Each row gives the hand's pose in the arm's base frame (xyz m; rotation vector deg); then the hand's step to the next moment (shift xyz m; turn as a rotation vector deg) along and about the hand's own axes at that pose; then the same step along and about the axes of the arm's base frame.
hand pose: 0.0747 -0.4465 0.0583 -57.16 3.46 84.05
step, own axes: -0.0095 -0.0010 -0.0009 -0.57 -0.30 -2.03
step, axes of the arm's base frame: -0.0004 -0.0078 0.0056 1.22 -1.57 -0.76
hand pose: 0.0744 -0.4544 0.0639 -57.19 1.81 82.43
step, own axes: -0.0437 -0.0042 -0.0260 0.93 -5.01 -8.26
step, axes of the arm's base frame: 0.0084 -0.0491 0.0112 8.71 -3.14 -2.90
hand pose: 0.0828 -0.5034 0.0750 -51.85 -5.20 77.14
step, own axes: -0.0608 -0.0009 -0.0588 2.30 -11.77 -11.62
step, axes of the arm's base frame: 0.0160 -0.0821 -0.0127 16.28 -3.32 -1.65
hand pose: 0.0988 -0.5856 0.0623 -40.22 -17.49 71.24
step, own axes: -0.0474 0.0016 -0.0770 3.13 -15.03 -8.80
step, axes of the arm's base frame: 0.0278 -0.0687 -0.0518 17.40 -2.13 2.42
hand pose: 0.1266 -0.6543 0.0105 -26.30 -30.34 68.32
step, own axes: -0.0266 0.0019 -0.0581 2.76 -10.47 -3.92
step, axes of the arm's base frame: 0.0266 -0.0280 -0.0509 10.93 -0.80 3.52
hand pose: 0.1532 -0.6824 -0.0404 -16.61 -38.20 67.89
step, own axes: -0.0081 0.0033 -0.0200 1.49 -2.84 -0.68
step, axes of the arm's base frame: 0.0081 -0.0036 -0.0199 2.89 0.41 1.49
